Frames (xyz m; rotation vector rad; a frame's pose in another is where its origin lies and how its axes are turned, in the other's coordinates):
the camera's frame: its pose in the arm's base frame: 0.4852 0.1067 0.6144 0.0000 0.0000 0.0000
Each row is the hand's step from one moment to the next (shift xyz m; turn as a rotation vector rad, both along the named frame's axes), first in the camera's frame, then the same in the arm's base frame.
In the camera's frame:
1: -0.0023 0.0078 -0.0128 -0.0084 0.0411 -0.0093
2: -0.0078 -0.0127 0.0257 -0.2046 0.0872 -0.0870
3: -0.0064 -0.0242 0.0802 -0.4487 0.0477 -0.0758
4: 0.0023 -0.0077 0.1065 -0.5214 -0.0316 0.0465
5: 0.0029 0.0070 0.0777 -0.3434 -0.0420 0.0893
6: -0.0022 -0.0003 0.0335 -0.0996 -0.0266 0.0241
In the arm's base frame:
1: -0.0023 0.0078 -0.0128 -0.0084 0.0411 -0.0093
2: -0.0078 -0.0127 0.0257 -0.2046 0.0872 -0.0870
3: -0.0064 -0.0242 0.0802 -0.4487 0.0477 -0.0758
4: 0.0023 -0.0077 0.1065 -0.5214 -0.0316 0.0465
5: 0.0029 0.0070 0.0777 -0.3434 -0.0420 0.0893
6: -0.0022 -0.0003 0.0335 -0.0996 -0.0266 0.0241

